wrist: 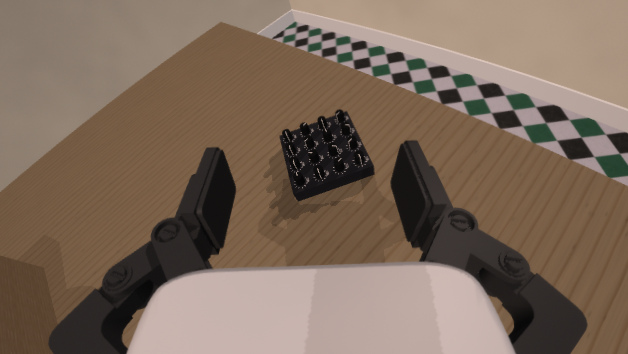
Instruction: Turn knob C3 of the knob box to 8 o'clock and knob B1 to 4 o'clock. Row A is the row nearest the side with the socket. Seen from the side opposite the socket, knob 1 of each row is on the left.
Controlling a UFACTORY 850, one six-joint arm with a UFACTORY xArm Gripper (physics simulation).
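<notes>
The knob box (pixel 336 184) is a black square block with a four by four grid of black knobs. It lies turned a little on the table, in the upper middle of the view. The knobs stand up with white tick marks around them; their row letters, numbers and the socket cannot be made out, so I cannot tell which knobs are C3 and B1. My gripper (pixel 312 164) is wide open with nothing between its fingers. In the view the box appears beyond and between the two fingertips, apart from both.
The brown wooden table (pixel 165 115) carries the box, and shadows fall on it left of and in front of the box. A brown block-like surface (pixel 22 300) shows at the lower left. Beyond the table's far right edge are a checkered floor (pixel 425 86) and a pale wall.
</notes>
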